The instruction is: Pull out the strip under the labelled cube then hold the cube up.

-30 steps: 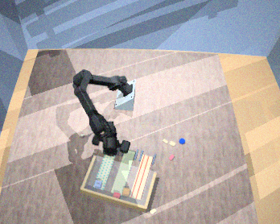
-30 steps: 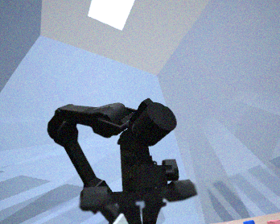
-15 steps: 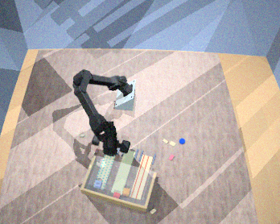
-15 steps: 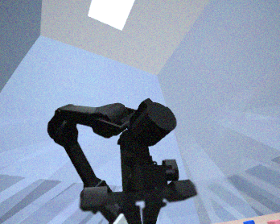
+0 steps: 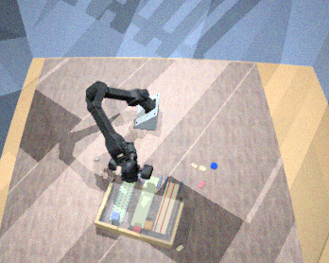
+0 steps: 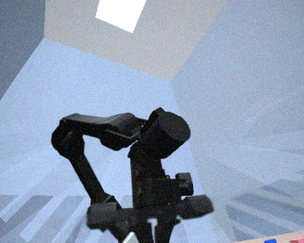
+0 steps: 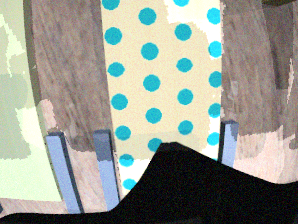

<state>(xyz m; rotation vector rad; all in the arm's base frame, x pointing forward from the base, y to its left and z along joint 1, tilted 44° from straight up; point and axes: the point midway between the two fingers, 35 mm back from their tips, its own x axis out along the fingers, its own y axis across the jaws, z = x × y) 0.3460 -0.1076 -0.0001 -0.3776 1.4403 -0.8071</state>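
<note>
My gripper tip is now 90 mm short of the dotted strip and 30 mm to the left of it. Also, from my gripper tip: grey piece 90 mm behind, 160 mm to the right; then red bit 30 mm ahead, 310 mm to the left; then white block 200 mm ahead, 60 mm to the right, 20 mm above.
</note>
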